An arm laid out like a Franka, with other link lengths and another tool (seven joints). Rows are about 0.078 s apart.
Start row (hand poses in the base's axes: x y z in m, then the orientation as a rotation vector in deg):
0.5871 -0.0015 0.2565 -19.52 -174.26 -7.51
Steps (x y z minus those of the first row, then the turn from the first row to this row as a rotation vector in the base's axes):
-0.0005 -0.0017 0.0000 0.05 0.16 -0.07
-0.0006 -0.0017 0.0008 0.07 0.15 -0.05
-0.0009 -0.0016 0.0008 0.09 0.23 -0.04
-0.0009 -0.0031 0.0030 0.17 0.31 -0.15
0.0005 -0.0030 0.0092 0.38 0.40 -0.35
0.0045 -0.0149 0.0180 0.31 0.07 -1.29
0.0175 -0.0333 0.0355 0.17 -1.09 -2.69
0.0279 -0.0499 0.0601 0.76 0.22 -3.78
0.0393 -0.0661 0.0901 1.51 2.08 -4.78
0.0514 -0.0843 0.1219 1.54 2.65 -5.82
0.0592 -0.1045 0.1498 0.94 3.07 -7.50
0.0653 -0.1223 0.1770 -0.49 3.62 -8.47
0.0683 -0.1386 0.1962 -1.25 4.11 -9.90
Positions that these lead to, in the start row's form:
0.5866 -0.0032 0.2565 -19.62 -174.08 -7.56
0.5865 -0.0032 0.2573 -19.59 -174.09 -7.59
0.5862 -0.0031 0.2573 -19.57 -174.01 -7.60
0.5862 -0.0046 0.2595 -19.72 -173.91 -7.71
0.5876 -0.0045 0.2657 -20.01 -173.75 -8.02
0.5916 -0.0164 0.2745 -21.46 -173.96 -8.04
0.6046 -0.0348 0.2920 -23.67 -174.91 -8.16
0.6150 -0.0514 0.3166 -25.21 -173.33 -8.84
0.6264 -0.0676 0.3466 -26.52 -171.18 -9.63
0.6385 -0.0858 0.3784 -28.03 -170.41 -9.61
0.6463 -0.1060 0.4063 -30.55 -169.74 -8.72
0.6524 -0.1238 0.4335 -32.05 -169.22 -6.52
0.6554 -0.1401 0.4527 -34.17 -168.50 -5.37

